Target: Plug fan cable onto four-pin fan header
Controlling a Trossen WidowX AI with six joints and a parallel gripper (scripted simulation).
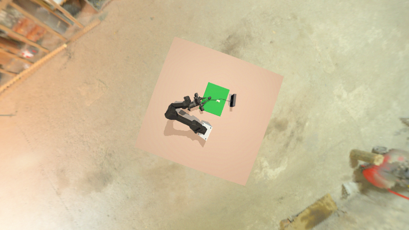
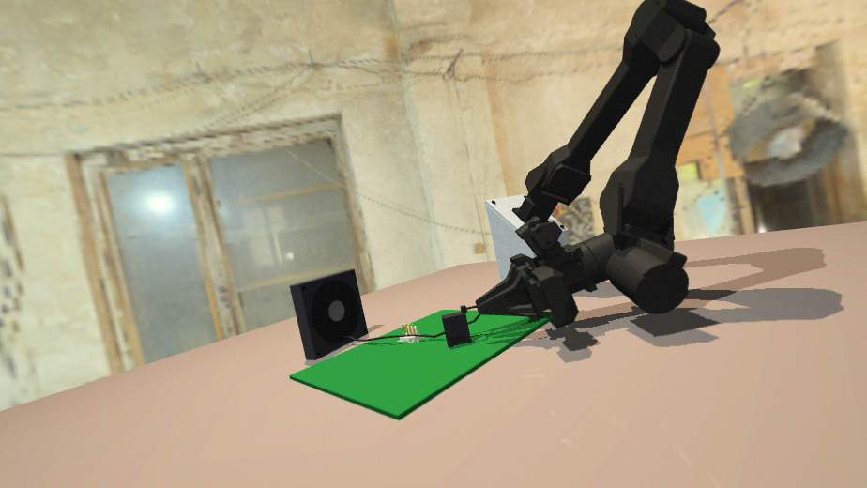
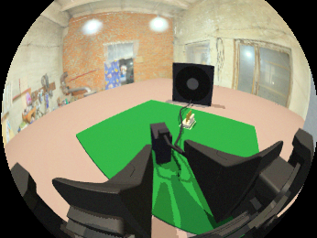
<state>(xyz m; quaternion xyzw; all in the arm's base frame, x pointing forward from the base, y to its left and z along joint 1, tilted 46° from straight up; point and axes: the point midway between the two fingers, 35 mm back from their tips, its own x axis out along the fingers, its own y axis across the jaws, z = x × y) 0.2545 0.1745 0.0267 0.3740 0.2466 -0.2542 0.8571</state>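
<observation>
My gripper tip is now 3 cm short of the black plug, 2 cm to the left of it and 2 cm above it. Round my gripper tip: four-pin header (5 cm ahead, 11 cm to the right, 5 cm below); black fan (11 cm ahead, 23 cm to the right, 1 cm above); green board (4 cm ahead, 7 cm to the right, 6 cm below).
</observation>
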